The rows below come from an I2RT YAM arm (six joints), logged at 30 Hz.
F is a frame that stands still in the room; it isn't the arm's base.
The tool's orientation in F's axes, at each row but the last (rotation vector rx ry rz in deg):
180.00, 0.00, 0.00
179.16, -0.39, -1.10
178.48, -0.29, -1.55
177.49, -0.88, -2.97
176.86, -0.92, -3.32
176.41, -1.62, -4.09
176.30, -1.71, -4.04
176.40, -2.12, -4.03
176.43, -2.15, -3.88
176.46, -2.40, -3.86
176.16, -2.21, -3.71
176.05, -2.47, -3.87
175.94, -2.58, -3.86
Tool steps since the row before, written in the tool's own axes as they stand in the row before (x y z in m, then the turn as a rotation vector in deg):
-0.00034, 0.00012, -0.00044, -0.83, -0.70, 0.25
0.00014, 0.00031, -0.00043, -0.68, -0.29, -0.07
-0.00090, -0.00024, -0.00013, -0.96, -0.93, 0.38
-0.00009, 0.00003, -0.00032, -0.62, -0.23, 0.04
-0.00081, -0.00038, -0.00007, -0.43, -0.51, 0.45
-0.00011, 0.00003, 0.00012, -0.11, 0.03, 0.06
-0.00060, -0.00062, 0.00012, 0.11, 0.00, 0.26
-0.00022, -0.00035, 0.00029, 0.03, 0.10, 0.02
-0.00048, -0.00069, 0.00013, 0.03, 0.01, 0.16
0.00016, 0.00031, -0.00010, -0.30, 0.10, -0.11
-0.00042, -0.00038, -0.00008, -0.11, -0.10, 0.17
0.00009, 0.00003, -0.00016, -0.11, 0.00, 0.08
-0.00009, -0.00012, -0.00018, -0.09, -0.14, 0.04
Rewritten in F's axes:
-0.00034, -0.00012, 0.00044, -0.83, 0.70, -0.25
0.00014, -0.00030, 0.00043, -0.68, 0.29, 0.07
-0.00090, 0.00025, 0.00014, -0.96, 0.92, -0.39
-0.00008, -0.00002, 0.00032, -0.62, 0.23, -0.03
-0.00080, 0.00039, 0.00008, -0.44, 0.49, -0.46
-0.00012, -0.00004, -0.00011, -0.11, -0.03, -0.05
-0.00059, 0.00062, -0.00013, 0.10, -0.02, -0.26
-0.00023, 0.00034, -0.00030, 0.03, -0.10, -0.02
-0.00047, 0.00069, -0.00015, 0.02, -0.02, -0.16
0.00016, -0.00031, 0.00011, -0.30, -0.08, 0.13
-0.00041, 0.00040, 0.00007, -0.11, 0.09, -0.17
0.00010, -0.00002, 0.00016, -0.11, 0.00, -0.08
-0.00008, 0.00013, 0.00017, -0.09, 0.14, -0.05

